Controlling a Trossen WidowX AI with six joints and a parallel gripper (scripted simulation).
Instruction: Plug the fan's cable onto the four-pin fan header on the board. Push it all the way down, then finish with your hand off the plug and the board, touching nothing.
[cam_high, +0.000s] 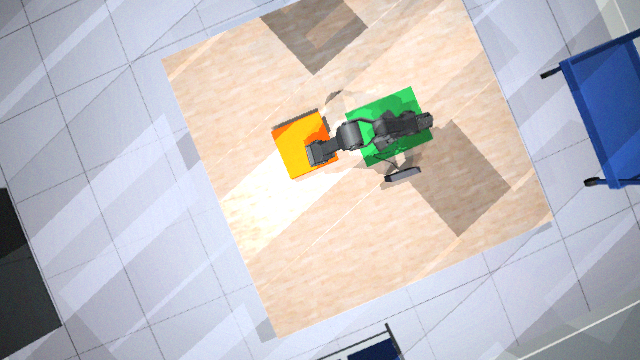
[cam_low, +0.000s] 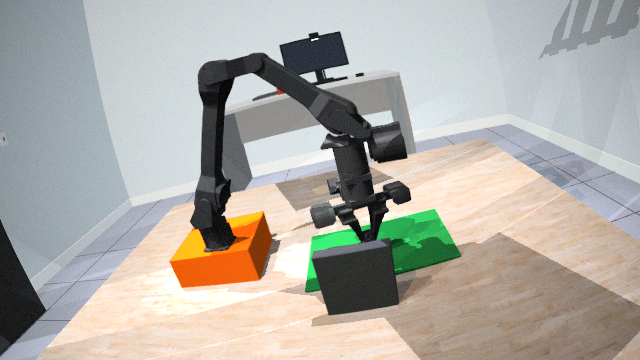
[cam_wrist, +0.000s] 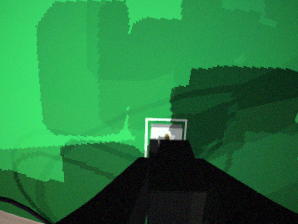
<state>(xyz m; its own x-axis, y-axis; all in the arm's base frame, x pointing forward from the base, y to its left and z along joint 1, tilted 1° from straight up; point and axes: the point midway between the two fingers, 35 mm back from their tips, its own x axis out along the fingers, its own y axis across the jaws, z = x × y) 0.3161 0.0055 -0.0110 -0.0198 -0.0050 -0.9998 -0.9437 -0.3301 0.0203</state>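
Now: gripper tip 10 mm to the left of the black plug and 10 mm below it. From my gripper tip the other things lie so: dark square fan: 160 mm to the right, 20 mm above; then green board: 20 mm ahead, 40 mm to the left, 50 mm below.
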